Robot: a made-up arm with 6 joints. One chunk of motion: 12 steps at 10 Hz.
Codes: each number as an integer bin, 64 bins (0 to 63) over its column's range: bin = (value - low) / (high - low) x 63, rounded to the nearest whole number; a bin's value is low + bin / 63 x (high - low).
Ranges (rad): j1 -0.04..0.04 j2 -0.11..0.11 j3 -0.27..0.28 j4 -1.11..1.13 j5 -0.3..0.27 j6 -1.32..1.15
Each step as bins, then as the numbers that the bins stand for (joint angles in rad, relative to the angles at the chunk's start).
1 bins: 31 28 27 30 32 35
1 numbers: -0.0006 -0.0122 -0.0343 -0.0433 -0.0105 0.0522
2 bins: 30 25 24 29 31 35
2 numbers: -0.0019 -0.0227 -0.0605 -0.0789 -0.0195 0.0522
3 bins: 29 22 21 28 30 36
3 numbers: -0.0032 -0.0332 -0.0867 -0.1144 -0.0286 0.0914
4 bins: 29 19 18 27 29 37
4 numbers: -0.0032 -0.0437 -0.1129 -0.1500 -0.0376 0.1306
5 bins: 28 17 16 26 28 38
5 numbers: -0.0044 -0.0506 -0.1303 -0.1856 -0.0467 0.1698
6 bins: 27 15 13 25 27 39
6 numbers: -0.0057 -0.0576 -0.1565 -0.2211 -0.0557 0.2090
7 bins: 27 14 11 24 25 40
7 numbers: -0.0057 -0.0611 -0.1740 -0.2567 -0.0738 0.2483
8 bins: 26 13 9 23 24 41
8 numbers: -0.0070 -0.0646 -0.1914 -0.2922 -0.0829 0.2875
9 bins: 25 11 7 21 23 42
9 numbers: -0.0083 -0.0716 -0.2089 -0.3633 -0.0919 0.3267
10 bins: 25 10 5 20 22 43
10 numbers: -0.0083 -0.0751 -0.2263 -0.3989 -0.1010 0.3659
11 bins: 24 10 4 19 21 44
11 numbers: -0.0095 -0.0751 -0.2351 -0.4344 -0.1100 0.4051
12 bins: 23 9 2 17 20 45
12 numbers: -0.0108 -0.0786 -0.2525 -0.5056 -0.1190 0.4443
